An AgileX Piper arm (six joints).
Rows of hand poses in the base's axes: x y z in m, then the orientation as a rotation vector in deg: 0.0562, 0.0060, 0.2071, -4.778, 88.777, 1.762; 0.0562, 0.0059, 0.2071, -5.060, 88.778, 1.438; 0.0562, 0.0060, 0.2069, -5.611, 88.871, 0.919; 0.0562, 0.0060, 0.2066, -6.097, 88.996, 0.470; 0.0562, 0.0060, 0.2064, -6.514, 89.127, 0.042; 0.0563, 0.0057, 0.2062, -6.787, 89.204, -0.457; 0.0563, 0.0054, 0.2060, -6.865, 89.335, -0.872; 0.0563, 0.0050, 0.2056, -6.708, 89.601, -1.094; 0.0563, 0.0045, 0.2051, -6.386, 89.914, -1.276; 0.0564, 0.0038, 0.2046, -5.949, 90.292, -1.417; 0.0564, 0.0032, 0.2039, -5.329, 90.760, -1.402; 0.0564, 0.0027, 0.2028, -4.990, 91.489, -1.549; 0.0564, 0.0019, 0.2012, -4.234, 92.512, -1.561; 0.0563, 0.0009, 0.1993, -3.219, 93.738, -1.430; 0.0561, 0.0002, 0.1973, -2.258, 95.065, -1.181; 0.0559, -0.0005, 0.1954, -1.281, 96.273, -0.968; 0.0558, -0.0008, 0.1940, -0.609, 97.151, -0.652; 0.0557, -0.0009, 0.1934, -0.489, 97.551, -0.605; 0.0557, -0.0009, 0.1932, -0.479, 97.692, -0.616; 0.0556, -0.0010, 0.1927, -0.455, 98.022, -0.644; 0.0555, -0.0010, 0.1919, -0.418, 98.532, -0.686; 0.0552, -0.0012, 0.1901, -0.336, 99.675, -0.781
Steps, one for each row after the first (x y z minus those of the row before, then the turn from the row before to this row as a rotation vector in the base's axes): 0.0000, -0.0001, 0.0000, -0.386, -0.010, -0.031; 0.0000, 0.0001, -0.0002, -0.686, 0.078, 0.011; 0.0000, 0.0000, -0.0003, -0.600, 0.114, 0.014; 0.0000, 0.0000, -0.0002, -0.542, 0.121, -0.017; 0.0001, -0.0003, -0.0002, -0.493, 0.061, -0.151; 0.0000, -0.0003, -0.0002, -0.316, 0.114, -0.223; 0.0000, -0.0004, -0.0004, -0.046, 0.250, -0.255; 0.0000, -0.0005, -0.0005, 0.084, 0.294, -0.336; 0.0001, -0.0007, -0.0005, 0.182, 0.357, -0.386; 0.0000, -0.0006, -0.0007, 0.396, 0.447, -0.407; 0.0000, -0.0005, -0.0011, 0.111, 0.713, -0.340; 0.0000, -0.0008, -0.0016, 0.455, 0.999, -0.534; -0.0001, -0.0010, -0.0019, 0.702, 1.201, -0.617; -0.0002, -0.0007, -0.0020, 0.741, 1.310, -0.510; -0.0002, -0.0007, -0.0019, 0.722, 1.195, -0.536; -0.0001, -0.0003, -0.0014, 0.606, 0.872, -0.267; -0.0001, -0.0001, -0.0006, 0.102, 0.399, -0.055; 0.0000, 0.0000, -0.0002, -0.001, 0.141, -0.014; -0.0001, -0.0001, -0.0005, -0.004, 0.330, -0.034; -0.0001, 0.0000, -0.0008, -0.005, 0.510, -0.052; -0.0003, -0.0002, -0.0018, -0.013, 1.142, -0.116
